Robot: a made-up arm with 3 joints.
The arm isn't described. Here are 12 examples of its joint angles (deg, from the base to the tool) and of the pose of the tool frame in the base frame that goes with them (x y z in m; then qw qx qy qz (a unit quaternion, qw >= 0)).
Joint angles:
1: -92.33 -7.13 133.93
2: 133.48 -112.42 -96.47
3: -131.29 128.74 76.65
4: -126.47 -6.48 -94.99
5: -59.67 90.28 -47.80
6: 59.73 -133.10 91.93
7: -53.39 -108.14 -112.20
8: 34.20 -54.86 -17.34
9: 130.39 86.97 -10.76
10: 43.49 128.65 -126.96
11: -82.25 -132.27 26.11
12: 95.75 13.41 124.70
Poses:
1: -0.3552 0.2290 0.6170 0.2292 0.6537 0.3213 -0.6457
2: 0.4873 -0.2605 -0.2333 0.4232 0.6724 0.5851 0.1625
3: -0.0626 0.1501 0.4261 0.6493 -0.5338 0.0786 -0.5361
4: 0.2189 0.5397 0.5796 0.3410 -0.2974 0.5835 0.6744
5: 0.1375 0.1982 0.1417 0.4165 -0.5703 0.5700 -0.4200
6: 0.1297 -0.0790 -0.0883 0.5683 -0.0694 0.4342 0.6955
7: -0.5065 -0.2335 0.6784 0.5943 -0.2322 -0.4534 0.6223
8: -0.4789 0.0782 -0.0012 0.8182 -0.2618 -0.3244 0.3959
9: -0.0447 0.2105 0.1033 0.3616 0.5934 -0.6286 -0.3492
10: 0.3063 -0.1504 0.2364 0.4785 -0.2110 0.6774 -0.5174
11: -0.0180 -0.0936 0.4003 0.1610 0.6548 0.4148 0.6110
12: 0.3881 0.2401 -0.1036 0.2324 0.6303 -0.4112 0.6161
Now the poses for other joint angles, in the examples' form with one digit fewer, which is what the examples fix.
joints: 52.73 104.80 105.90
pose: 0.172 0.173 -0.080 0.049 0.648 -0.730 -0.211
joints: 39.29 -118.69 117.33
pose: -0.004 -0.123 -0.241 0.497 0.260 0.603 0.568
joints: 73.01 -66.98 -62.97
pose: -0.253 0.094 -0.431 0.400 -0.630 -0.655 0.119
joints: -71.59 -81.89 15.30
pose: -0.074 -0.064 0.560 0.556 0.461 0.509 0.468
